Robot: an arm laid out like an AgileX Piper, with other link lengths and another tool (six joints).
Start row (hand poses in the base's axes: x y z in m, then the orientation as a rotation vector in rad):
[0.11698 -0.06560 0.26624 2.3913 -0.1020 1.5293]
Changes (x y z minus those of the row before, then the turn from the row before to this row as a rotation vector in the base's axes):
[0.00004 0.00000 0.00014 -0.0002 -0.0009 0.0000]
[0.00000 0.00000 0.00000 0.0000 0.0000 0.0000]
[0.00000 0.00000 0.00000 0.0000 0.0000 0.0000]
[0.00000 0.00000 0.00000 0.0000 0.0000 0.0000]
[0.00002 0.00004 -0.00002 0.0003 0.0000 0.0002]
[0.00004 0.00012 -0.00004 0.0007 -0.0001 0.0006]
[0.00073 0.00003 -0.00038 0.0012 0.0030 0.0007]
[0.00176 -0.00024 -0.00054 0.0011 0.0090 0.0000]
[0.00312 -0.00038 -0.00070 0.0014 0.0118 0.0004]
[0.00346 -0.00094 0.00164 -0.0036 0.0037 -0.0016]
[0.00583 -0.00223 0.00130 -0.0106 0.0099 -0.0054]
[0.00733 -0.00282 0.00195 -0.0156 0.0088 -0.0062]
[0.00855 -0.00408 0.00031 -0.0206 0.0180 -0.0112]
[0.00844 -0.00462 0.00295 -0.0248 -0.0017 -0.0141]
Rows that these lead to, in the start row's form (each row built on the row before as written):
[0.11702 -0.06560 0.26638 2.3905 -0.1020 1.5303]
[0.11702 -0.06560 0.26638 2.3905 -0.1020 1.5303]
[0.11702 -0.06560 0.26638 2.3905 -0.1020 1.5303]
[0.11702 -0.06560 0.26638 2.3905 -0.1020 1.5303]
[0.11704 -0.06556 0.26636 2.3908 -0.1020 1.5305]
[0.11708 -0.06544 0.26632 2.3915 -0.1019 1.5311]
[0.11781 -0.06541 0.26594 2.3949 -0.1014 1.5281]
[0.11957 -0.06565 0.26540 2.4024 -0.1003 1.5175]
[0.12269 -0.06603 0.26470 2.4123 -0.0984 1.5037]
[0.12615 -0.06697 0.26634 2.4115 -0.0967 1.4974]
[0.13198 -0.06920 0.26764 2.4082 -0.0928 1.4798]
[0.13931 -0.07202 0.26959 2.3998 -0.0864 1.4617]
[0.14786 -0.07610 0.26990 2.3918 -0.0800 1.4289]
[0.15630 -0.08072 0.27285 2.3655 -0.0790 1.4174]

